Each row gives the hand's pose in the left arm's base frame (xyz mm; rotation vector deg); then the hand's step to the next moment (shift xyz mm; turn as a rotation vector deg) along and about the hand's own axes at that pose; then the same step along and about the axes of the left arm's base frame.
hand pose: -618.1 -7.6 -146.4 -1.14 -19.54 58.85
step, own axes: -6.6 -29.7 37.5 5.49 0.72 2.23
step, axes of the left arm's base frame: 10.9 -26.4 38.9 1.33 4.68 3.46
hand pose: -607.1 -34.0 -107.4 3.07 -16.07 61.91
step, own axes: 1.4 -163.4 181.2 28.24 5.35 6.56
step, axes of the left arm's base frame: 107.6 -108.6 190.1 6.40 25.71 12.93
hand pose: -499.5 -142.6 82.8 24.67 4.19 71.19
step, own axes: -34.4 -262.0 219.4 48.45 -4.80 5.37
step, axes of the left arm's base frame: 286.8 -159.1 102.0 21.89 42.20 11.81
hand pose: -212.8 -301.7 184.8 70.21 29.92 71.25
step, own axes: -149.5 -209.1 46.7 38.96 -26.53 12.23
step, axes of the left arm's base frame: 80.4 -123.2 -215.9 33.86 34.03 -8.18
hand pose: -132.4 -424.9 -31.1 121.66 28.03 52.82
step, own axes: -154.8 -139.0 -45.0 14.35 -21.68 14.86
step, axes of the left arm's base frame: -143.0 19.7 -156.5 19.64 15.08 -16.84
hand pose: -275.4 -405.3 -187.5 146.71 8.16 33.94
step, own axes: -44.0 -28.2 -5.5 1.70 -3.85 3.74
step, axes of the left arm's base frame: -41.7 17.8 -26.6 3.20 2.00 -4.17
